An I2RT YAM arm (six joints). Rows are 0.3 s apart.
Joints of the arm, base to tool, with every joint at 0 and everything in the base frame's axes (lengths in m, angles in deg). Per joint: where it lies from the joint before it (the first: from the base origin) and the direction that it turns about. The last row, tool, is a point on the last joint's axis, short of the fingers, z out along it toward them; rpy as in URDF.
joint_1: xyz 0 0 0.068 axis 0 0 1
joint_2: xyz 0.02 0.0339 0.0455 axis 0 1 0
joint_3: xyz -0.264 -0.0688 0 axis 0 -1 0
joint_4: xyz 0.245 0.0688 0.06 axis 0 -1 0
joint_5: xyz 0.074 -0.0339 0.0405 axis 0 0 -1
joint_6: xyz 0.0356 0 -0.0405 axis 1 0 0
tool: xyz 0 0 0 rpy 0 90 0
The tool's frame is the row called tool.
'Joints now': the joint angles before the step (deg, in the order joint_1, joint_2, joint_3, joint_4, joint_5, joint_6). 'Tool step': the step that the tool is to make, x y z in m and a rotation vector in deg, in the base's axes. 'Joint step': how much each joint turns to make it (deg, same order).
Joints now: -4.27, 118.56, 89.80, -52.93, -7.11, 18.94
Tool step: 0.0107, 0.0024, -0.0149, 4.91, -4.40, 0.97
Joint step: -0.01, 1.72, -1.34, 7.08, -5.31, -0.03
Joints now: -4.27, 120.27, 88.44, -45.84, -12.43, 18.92
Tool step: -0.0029, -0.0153, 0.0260, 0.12, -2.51, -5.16
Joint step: -2.11, -3.13, 1.06, -1.03, 0.39, 3.12
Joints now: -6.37, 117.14, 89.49, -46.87, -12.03, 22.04
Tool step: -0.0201, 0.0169, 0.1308, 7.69, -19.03, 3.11
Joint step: 1.31, -13.52, 7.69, -2.28, -9.38, 2.47
